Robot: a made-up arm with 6 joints. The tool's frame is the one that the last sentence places.
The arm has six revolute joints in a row. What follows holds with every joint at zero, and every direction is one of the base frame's.
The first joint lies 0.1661 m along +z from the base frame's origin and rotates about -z.
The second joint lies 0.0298 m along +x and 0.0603 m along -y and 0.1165 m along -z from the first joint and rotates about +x.
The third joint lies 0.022 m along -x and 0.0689 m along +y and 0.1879 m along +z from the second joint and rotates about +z.
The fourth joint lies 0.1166 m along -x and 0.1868 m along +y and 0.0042 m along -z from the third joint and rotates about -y.
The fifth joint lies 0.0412 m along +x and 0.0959 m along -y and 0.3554 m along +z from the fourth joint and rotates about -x.
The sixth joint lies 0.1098 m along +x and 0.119 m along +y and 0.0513 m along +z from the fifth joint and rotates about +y.
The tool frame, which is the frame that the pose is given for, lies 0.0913 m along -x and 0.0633 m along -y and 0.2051 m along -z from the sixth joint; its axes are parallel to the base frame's.
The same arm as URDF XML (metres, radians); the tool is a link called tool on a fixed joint. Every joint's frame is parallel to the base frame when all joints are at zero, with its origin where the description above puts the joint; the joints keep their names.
<robot name="arm">
<joint name="tool_fixed" type="fixed"><parent link="link6"/><child link="tool"/><origin xyz="-0.0913 -0.0633 -0.2051"/></joint>
<joint name="joint 6" type="continuous"><parent link="link5"/><child link="link6"/><origin xyz="0.1098 0.119 0.0513"/><axis xyz="0 1 0"/></joint>
<joint name="joint 5" type="continuous"><parent link="link4"/><child link="link5"/><origin xyz="0.0412 -0.0959 0.3554"/><axis xyz="-1 0 0"/></joint>
<joint name="joint 4" type="continuous"><parent link="link3"/><child link="link4"/><origin xyz="-0.1166 0.1868 -0.0042"/><axis xyz="0 -1 0"/></joint>
<joint name="joint 3" type="continuous"><parent link="link2"/><child link="link3"/><origin xyz="-0.022 0.0689 0.1879"/><axis xyz="0 0 1"/></joint>
<joint name="joint 2" type="continuous"><parent link="link1"/><child link="link2"/><origin xyz="0.0298 -0.0603 -0.1165"/><axis xyz="1 0 0"/></joint>
<joint name="joint 1" type="continuous"><parent link="base_link"/><child link="link1"/><origin xyz="0 0 0.1661"/><axis xyz="0 0 -1"/></joint>
<link name="base_link"/>
<link name="link1"/>
<link name="link2"/>
<link name="link3"/>
<link name="link4"/>
<link name="link5"/>
<link name="link6"/>
<link name="tool"/>
</robot>

